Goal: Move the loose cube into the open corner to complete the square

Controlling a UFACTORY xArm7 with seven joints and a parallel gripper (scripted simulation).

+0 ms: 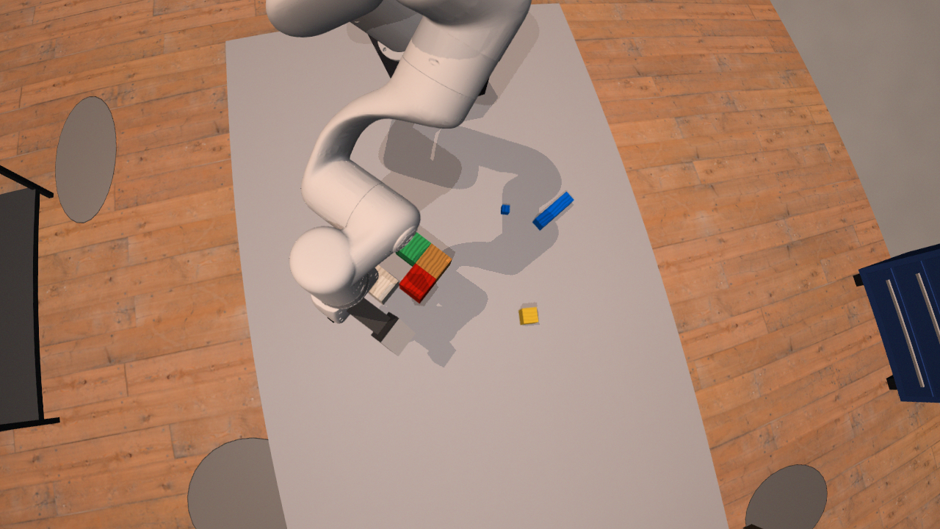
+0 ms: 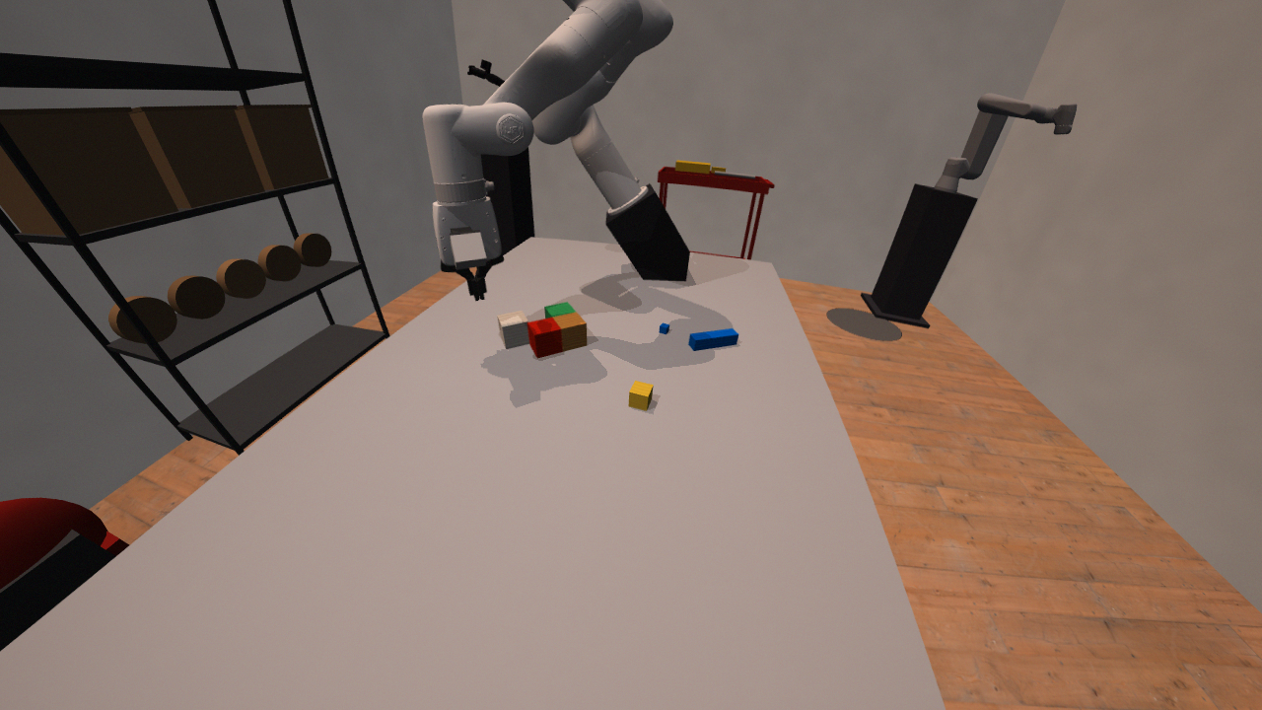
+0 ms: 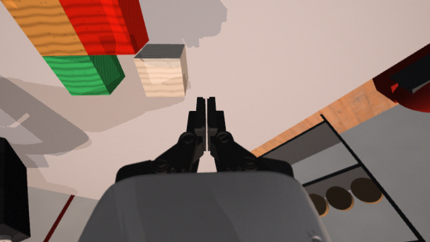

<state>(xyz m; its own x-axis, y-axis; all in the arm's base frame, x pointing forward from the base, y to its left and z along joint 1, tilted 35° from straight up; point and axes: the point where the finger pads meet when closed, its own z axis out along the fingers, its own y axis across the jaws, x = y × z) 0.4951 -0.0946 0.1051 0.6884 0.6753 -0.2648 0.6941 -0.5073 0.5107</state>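
Now: hand 10 cm above the white cube, 4 cm to the right of it and 4 cm past it. Also, from my hand: red cube (11 cm to the left, 10 cm below, 3 cm behind); then orange cube (15 cm to the left, 10 cm below, 7 cm behind); then green cube (11 cm to the left, 10 cm below, 10 cm behind).
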